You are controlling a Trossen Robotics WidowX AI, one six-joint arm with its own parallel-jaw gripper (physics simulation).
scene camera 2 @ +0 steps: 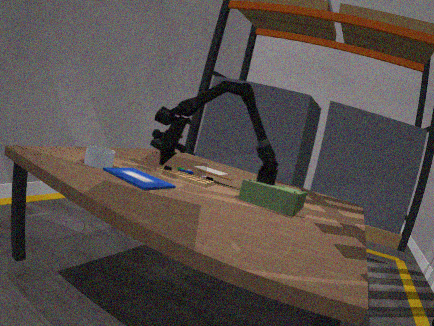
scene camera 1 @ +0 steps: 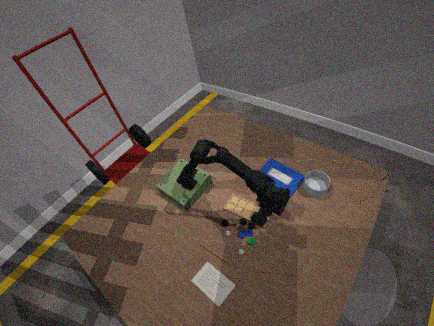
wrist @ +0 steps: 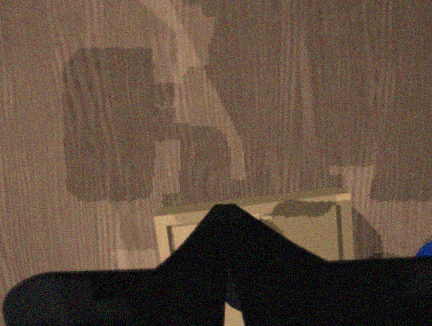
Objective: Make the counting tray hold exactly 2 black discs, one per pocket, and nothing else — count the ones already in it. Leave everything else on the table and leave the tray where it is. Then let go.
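Observation:
The pale wooden counting tray (scene camera 1: 236,205) (scene camera 2: 192,178) (wrist: 346,231) lies on the table, with pockets in rows. My gripper (scene camera 1: 258,221) (scene camera 2: 162,163) (wrist: 224,214) is shut with nothing between its fingers, low over the tray's end that is farther from the arm's base. The fingers hide most of the tray in the wrist view, so any disc under or behind them cannot be seen; parts of the end pockets that show look bare. Beside the tray lie a black disc (scene camera 1: 225,223), a second black disc (scene camera 1: 243,221) and a third black disc (scene camera 1: 251,227), close to the fingers.
Blue discs (scene camera 1: 245,233) (wrist: 426,250), a green disc (scene camera 1: 251,241) and white discs (scene camera 1: 228,233) (scene camera 1: 241,251) lie near the tray. A blue folder (scene camera 1: 295,183) (scene camera 2: 157,184), a clear bowl (scene camera 1: 317,185) (scene camera 2: 99,157), a thin stick (scene camera 1: 214,251) and a paper sheet (scene camera 1: 213,283) are around.

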